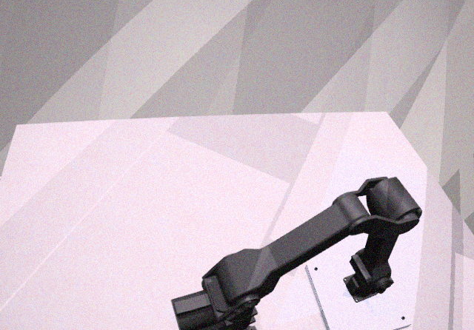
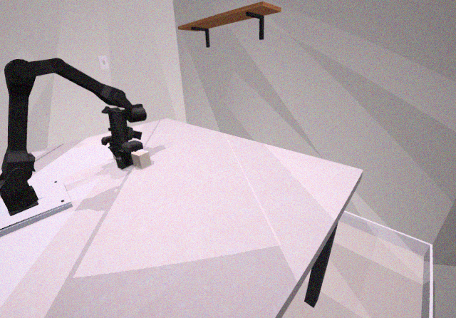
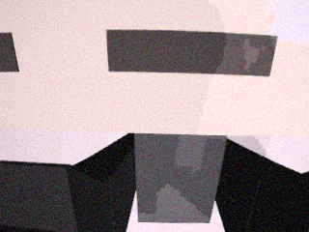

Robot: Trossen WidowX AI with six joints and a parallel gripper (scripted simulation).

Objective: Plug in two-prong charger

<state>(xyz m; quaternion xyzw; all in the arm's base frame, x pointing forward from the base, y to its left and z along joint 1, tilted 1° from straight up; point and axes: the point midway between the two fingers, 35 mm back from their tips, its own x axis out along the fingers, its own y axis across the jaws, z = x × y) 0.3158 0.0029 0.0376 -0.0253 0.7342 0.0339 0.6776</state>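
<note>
Right now my gripper tip is 20 mm short of the dark grey charger and 10 mm below it.
</note>
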